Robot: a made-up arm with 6 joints. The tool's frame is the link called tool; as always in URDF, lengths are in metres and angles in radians. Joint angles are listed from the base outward.
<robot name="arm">
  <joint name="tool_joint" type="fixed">
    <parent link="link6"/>
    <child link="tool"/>
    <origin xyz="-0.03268 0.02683 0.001" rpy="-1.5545 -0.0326 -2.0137"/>
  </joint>
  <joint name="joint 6" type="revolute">
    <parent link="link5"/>
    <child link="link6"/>
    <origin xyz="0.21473 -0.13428 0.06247" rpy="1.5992 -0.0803 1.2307"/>
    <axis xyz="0 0 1"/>
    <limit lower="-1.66" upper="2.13"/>
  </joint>
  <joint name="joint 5" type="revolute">
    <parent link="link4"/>
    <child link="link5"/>
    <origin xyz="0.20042 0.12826 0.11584" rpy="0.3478 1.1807 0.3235"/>
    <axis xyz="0 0 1"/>
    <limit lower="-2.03" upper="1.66"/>
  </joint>
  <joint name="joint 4" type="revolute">
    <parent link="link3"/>
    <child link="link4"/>
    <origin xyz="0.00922 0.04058 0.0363" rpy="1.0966 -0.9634 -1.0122"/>
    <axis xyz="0 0 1"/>
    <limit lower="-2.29" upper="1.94"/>
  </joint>
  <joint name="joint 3" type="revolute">
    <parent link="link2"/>
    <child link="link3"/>
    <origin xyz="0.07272 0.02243 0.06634" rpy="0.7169 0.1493 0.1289"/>
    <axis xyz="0 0 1"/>
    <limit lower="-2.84" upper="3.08"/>
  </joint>
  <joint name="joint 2" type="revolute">
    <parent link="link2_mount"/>
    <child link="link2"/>
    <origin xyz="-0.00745 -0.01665 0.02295" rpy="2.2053 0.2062 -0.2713"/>
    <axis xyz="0 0 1"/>
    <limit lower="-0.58" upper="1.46"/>
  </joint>
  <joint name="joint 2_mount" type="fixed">
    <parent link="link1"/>
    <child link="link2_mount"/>
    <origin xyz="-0.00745 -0.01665 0.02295" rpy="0 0 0"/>
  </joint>
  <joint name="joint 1" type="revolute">
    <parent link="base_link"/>
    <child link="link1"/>
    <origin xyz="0.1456 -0.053 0.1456" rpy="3.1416 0 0"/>
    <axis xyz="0 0 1"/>
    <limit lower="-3" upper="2.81"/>
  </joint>
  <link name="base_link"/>
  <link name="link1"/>
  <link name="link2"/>
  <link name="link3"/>
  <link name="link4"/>
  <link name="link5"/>
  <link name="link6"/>
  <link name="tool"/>
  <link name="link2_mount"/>
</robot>
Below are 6 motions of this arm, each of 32 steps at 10 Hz.
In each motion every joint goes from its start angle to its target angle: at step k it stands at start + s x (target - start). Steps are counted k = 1, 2, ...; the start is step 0. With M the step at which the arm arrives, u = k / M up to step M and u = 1 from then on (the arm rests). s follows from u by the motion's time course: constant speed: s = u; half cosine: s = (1 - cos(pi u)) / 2; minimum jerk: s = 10 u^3 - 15 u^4 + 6 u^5.
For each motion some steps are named. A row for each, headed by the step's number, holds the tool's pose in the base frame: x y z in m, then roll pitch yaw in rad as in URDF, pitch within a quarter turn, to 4 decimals.
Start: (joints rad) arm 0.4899 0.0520 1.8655 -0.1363 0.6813 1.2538
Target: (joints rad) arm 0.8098 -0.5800 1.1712 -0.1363 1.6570 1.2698
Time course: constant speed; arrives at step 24
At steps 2, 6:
2: 0.2572 0.3257 0.4405 -0.1320 -0.0606 -2.8663
6: 0.2595 0.3160 0.4736 -0.1965 0.0658 -2.9687

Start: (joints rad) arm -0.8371 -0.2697 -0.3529 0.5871 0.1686 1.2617
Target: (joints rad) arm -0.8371 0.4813 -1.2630 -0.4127 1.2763 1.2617
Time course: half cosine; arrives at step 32
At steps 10, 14, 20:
10: 0.1495 0.2301 0.4909 -0.3211 0.6089 2.1094
14: 0.1752 0.2443 0.4899 -0.2962 0.5278 2.2113
20: 0.1938 0.2472 0.4991 -0.3708 0.4311 2.2992

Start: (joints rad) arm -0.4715 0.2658 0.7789 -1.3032 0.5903 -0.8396
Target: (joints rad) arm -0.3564 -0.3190 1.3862 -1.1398 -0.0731 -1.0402
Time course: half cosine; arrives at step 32
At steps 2, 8, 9, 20, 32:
2: 0.4511 0.2748 0.1311 0.5414 1.0627 -2.8822
8: 0.4473 0.2732 0.1400 0.6568 1.0877 -2.7378
9: 0.4463 0.2725 0.1426 0.6915 1.0940 -2.6958
20: 0.4345 0.2492 0.1846 1.3453 1.1078 -1.9705
32: 0.4292 0.2231 0.2142 1.7428 1.0027 -1.5656

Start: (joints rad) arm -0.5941 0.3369 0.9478 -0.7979 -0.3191 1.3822
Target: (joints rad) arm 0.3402 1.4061 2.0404 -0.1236 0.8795 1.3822
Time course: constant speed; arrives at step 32
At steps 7, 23, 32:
7: 0.2060 0.3432 0.0628 1.0882 -0.5593 2.8839
23: 0.0861 0.4360 0.2287 -0.6458 -1.0931 -1.5764
32: 0.2168 0.3702 0.3966 -1.3909 -0.4298 -1.0240

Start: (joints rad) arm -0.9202 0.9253 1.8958 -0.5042 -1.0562 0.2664
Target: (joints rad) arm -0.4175 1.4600 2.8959 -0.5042 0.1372 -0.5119
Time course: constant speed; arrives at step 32
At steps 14, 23, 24, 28, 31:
14: -0.2259 0.1697 0.0071 0.3370 0.1816 -0.6771
23: -0.2705 0.1351 0.1588 -0.3440 0.5103 -0.8639
24: -0.2691 0.1348 0.1783 -0.4318 0.5347 -0.9084
28: -0.2500 0.1414 0.2563 -0.8040 0.5865 -1.1210
31: -0.2219 0.1542 0.3115 -1.0876 0.5697 -1.2942

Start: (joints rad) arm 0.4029 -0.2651 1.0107 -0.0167 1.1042 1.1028
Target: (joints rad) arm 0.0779 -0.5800 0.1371 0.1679 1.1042 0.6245
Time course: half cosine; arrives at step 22
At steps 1, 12, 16, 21, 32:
1: 0.2376 0.3212 0.5193 -0.3095 0.6270 2.8518
12: 0.2136 0.2971 0.5616 -0.8364 1.0635 1.9874
16: 0.2001 0.2736 0.5862 -1.2968 1.0881 1.3621
21: 0.1903 0.2534 0.6031 -1.5380 1.0363 1.0022
32: 0.1900 0.2527 0.6036 -1.5439 1.0342 0.9925

